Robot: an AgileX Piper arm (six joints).
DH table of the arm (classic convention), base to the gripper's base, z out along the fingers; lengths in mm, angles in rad. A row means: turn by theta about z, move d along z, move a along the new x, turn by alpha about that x. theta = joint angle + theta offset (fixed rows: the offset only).
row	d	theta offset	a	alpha
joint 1	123	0	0	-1.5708
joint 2	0	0.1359	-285	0
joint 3	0	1.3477	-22	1.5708
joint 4	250.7	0	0	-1.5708
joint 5	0	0	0	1.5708
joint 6	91	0	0	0
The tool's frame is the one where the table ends.
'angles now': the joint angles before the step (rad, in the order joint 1, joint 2, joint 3, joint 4, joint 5, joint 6). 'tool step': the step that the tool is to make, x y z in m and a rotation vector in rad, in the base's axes. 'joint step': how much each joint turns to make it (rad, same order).
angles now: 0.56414, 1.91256, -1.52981, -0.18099, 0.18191, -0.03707
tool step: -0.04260, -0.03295, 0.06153, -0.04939, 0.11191, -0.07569
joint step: 0.00000, -0.20040, 0.00001, -0.00048, 0.32883, 0.03498
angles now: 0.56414, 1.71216, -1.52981, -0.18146, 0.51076, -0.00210
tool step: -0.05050, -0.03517, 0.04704, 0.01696, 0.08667, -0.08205
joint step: -0.00002, -0.19286, 0.02362, 0.00834, 0.24407, 0.06602
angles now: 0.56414, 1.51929, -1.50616, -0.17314, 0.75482, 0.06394
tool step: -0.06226, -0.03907, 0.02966, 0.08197, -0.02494, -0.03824
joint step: -0.00001, -0.24752, 0.13211, 0.01401, 0.05726, 0.05139
